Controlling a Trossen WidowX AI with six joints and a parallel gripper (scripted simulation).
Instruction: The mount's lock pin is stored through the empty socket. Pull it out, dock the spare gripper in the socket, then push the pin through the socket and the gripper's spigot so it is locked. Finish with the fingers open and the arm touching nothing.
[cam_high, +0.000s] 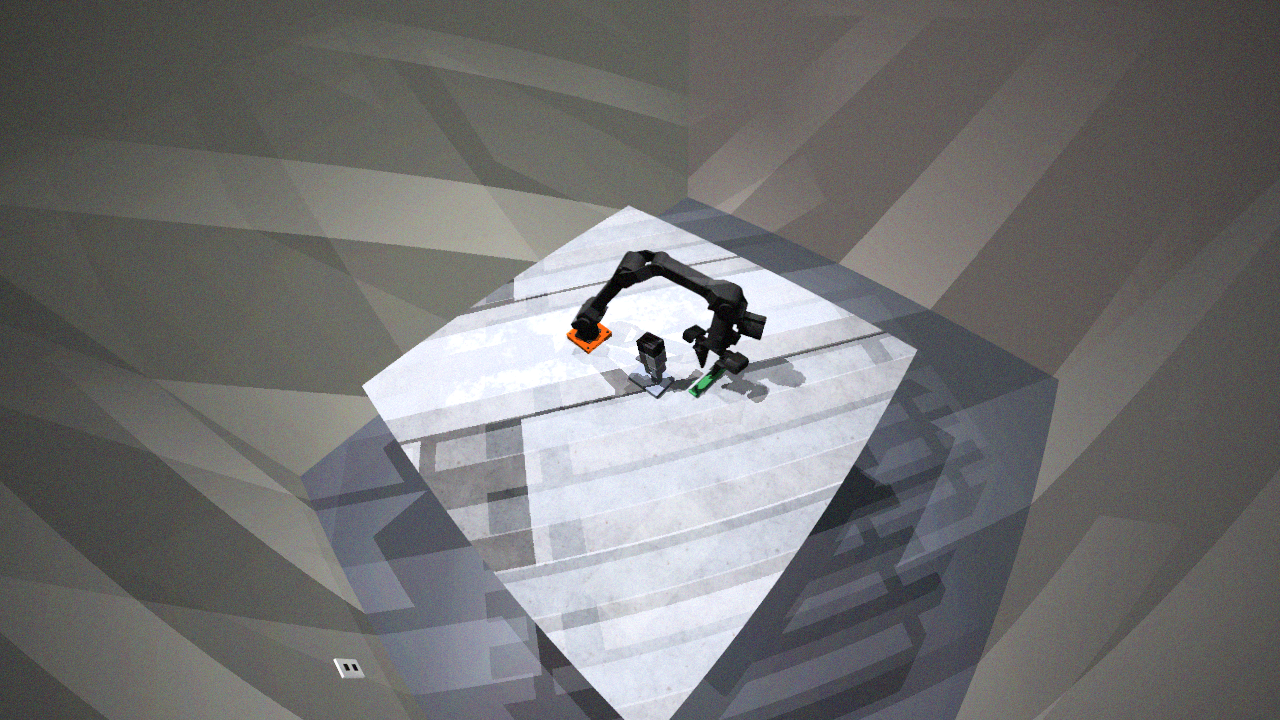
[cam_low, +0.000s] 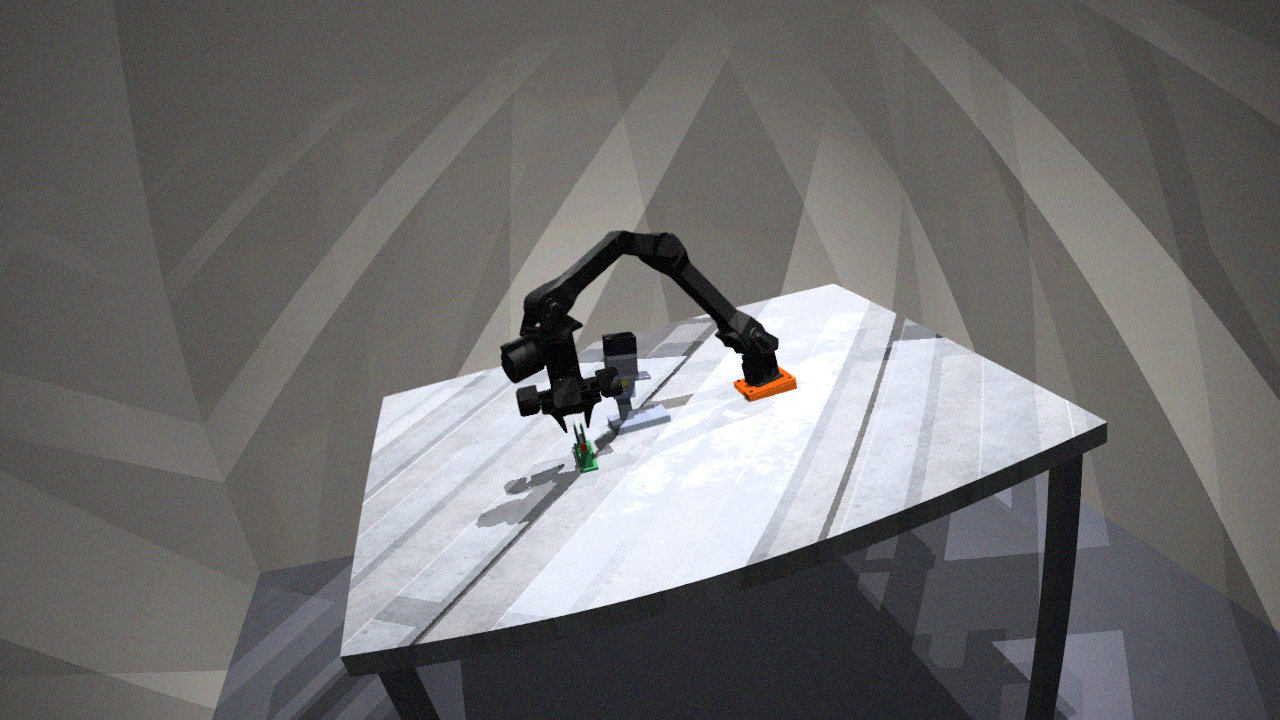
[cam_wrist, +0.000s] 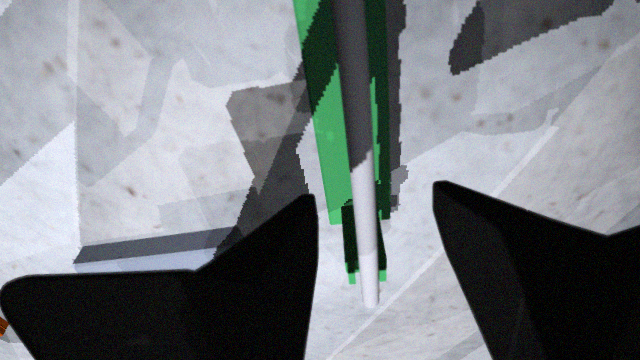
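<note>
Right now my gripper tip is 3 cm above the green pin cradle and 1 cm to the right of it. The rest, counted from my gripper tip: spare gripper: 13 cm behind, 7 cm to the right, 7 cm above; grey mount: 14 cm behind, 7 cm to the right.
</note>
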